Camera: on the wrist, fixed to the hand. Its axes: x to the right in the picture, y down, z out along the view.
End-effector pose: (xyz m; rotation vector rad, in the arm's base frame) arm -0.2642 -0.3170 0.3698 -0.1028 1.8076 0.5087
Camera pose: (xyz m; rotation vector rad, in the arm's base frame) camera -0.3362 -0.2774 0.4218 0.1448 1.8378 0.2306
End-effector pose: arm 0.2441 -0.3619 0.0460 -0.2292 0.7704 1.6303
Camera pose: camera 0.1629 -0.4147 0.0374 0.0334 0.9981 1.5030
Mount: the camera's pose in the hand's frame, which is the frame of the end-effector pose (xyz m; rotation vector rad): -0.0194 0.0741 -0.0599 0.3197 -0.0316 0.0226
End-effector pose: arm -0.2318 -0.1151 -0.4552 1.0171 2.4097 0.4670
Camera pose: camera -0.2105 -0.0874 -0.3645 1.1739 2.4969 0.0707
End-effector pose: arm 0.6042 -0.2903 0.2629 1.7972 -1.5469 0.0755
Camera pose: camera 0.5592 -0.2397 0.3326 2.0338 -1.6502 0.3228
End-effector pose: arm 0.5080 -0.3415 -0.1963 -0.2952 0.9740 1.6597
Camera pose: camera 0.4308 -0.4001 -0.1886 -0.0433 1.2024 1.4957
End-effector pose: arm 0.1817 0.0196 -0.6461 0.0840 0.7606 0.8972
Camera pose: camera 0.0865 0.0385 -0.6521 0.3884 0.8700 0.7877
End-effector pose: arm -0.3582 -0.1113 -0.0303 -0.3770 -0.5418 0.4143
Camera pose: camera -0.3601 -0.0714 -0.1189 -0.0694 -0.4926 0.5205
